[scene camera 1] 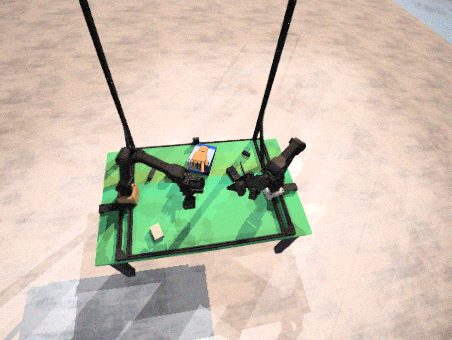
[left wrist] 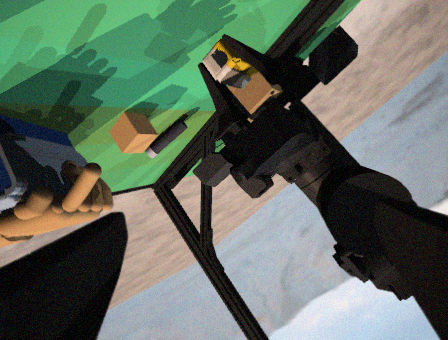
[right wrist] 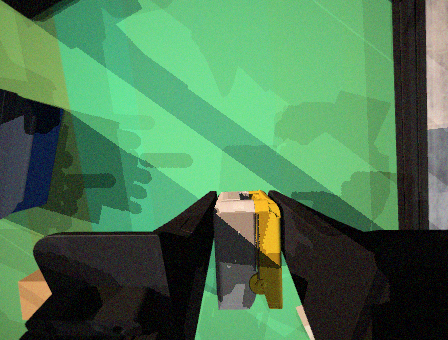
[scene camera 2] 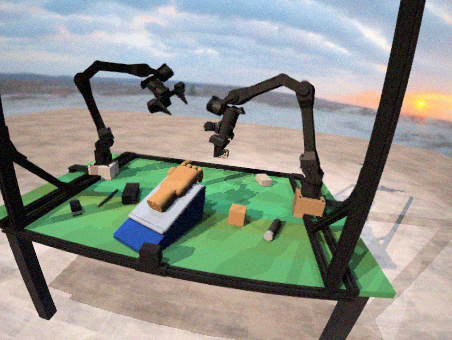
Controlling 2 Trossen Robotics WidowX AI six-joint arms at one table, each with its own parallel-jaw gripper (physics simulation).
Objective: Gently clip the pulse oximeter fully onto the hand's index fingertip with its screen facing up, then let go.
Scene:
left gripper: open, holds nothing
a tan cube: on the table

